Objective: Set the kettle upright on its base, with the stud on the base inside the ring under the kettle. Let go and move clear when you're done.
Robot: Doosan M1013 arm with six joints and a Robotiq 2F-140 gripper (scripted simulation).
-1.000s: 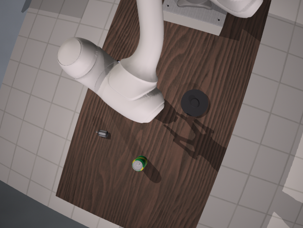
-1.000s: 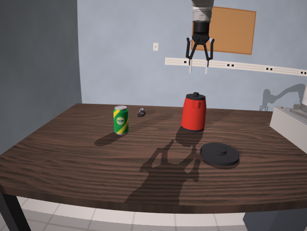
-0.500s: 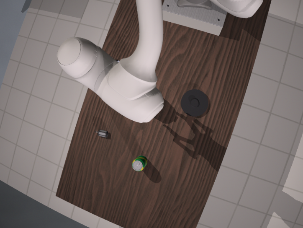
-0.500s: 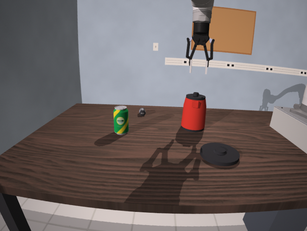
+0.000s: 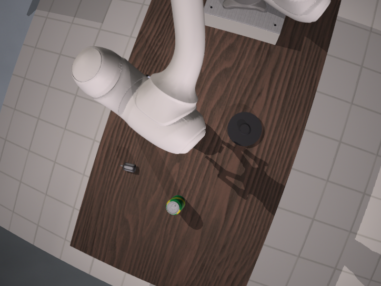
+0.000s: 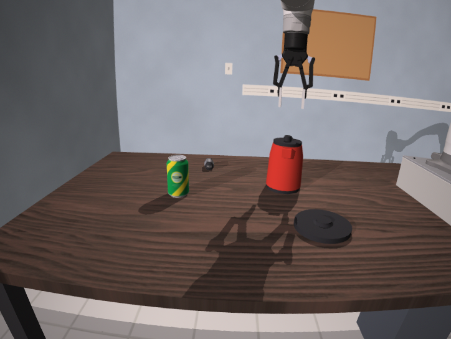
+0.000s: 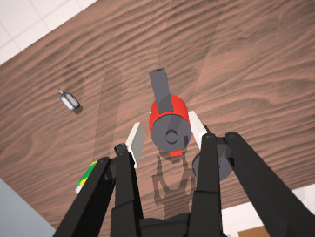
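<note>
The red kettle is 10 mm ahead of my hand, 30 mm to the left of it and 210 mm below it. Also, from my hand: round black base 20 mm ahead, 330 mm to the left, 280 mm below.
</note>
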